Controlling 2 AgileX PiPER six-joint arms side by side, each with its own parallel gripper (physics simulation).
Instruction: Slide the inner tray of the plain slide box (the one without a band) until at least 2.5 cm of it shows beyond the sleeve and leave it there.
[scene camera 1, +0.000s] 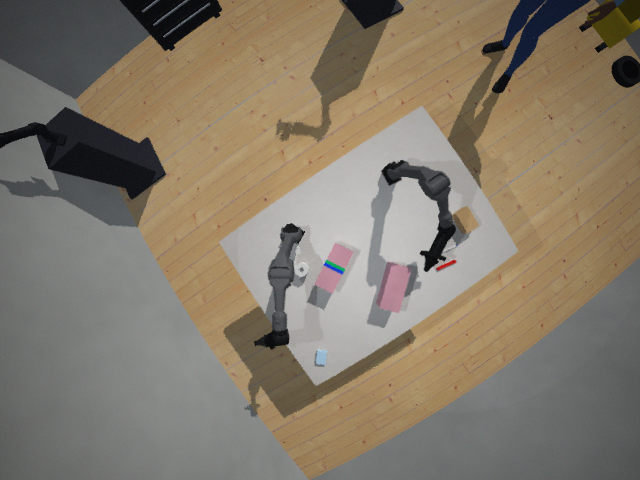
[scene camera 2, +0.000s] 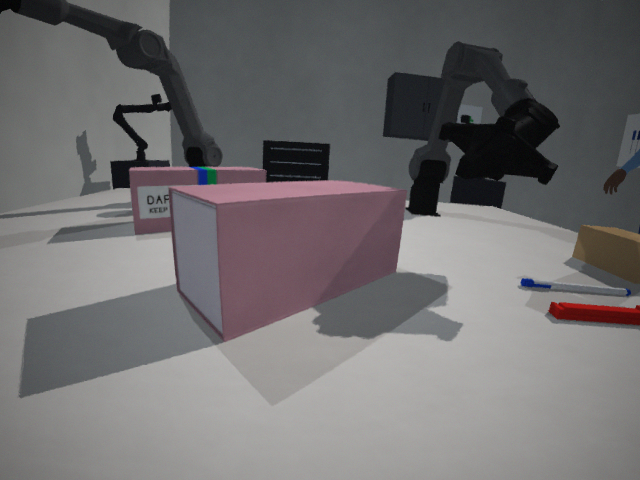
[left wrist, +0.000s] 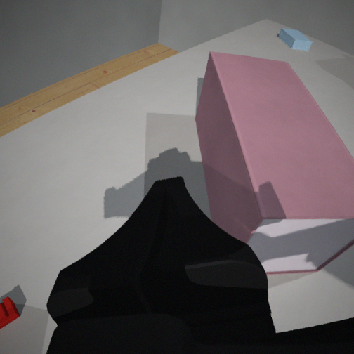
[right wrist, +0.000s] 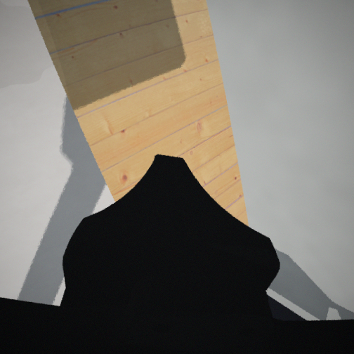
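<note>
The plain pink slide box (scene camera 1: 394, 287) (scene camera 2: 310, 248) (left wrist: 280, 125) lies on the table with no band. Its pale inner tray (scene camera 2: 199, 258) (left wrist: 295, 245) shows at both ends, about level with the sleeve's edges. The pink box with a blue and green band (scene camera 1: 339, 254) (scene camera 2: 155, 177) lies farther to the left in scene camera 1. My left gripper (scene camera 1: 428, 267) (left wrist: 172, 195) is shut and empty, above the table to the upper right of the plain box in scene camera 1. My right gripper (scene camera 1: 256, 342) (right wrist: 166, 173) is shut and empty, beyond the table's left edge.
A red stick-like object (scene camera 1: 446, 265) (scene camera 2: 594, 313) and a blue-white pen (scene camera 2: 578, 286) lie near a tan block (scene camera 1: 466, 220) (scene camera 2: 610, 248). A white roll (scene camera 1: 301, 269) stands by the right arm. A light blue block (scene camera 1: 321, 357) (left wrist: 295, 39) lies near the table corner.
</note>
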